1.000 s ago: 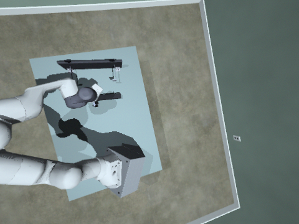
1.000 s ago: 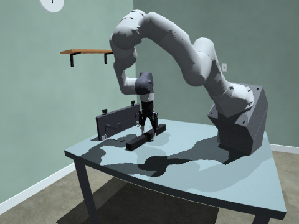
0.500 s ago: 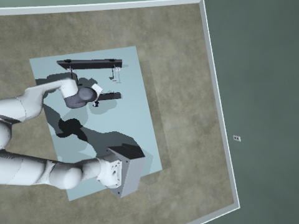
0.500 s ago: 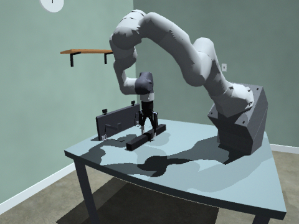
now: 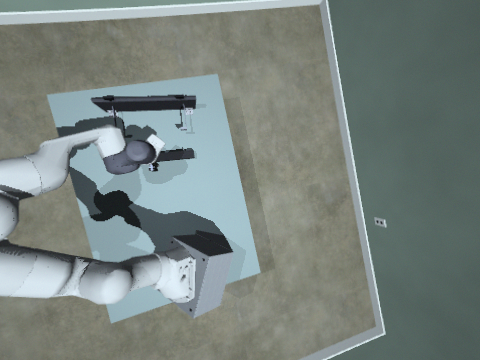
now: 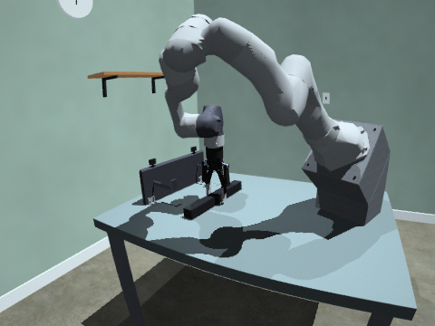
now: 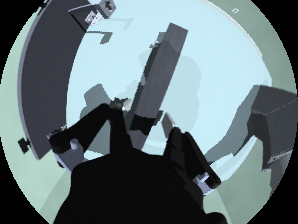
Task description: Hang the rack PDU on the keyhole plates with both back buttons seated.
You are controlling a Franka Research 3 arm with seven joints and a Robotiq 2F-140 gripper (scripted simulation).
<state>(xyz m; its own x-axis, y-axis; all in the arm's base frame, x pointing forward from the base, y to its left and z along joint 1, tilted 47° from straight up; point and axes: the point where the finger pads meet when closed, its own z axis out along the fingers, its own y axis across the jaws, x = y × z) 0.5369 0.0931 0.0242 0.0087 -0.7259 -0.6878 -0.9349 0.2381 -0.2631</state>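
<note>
Right now my hand is 2 cm short of the rack PDU and 2 cm above it. From my hand the other things lie so: dark mounting panel: 27 cm ahead, 1 cm to the right, 4 cm above.
</note>
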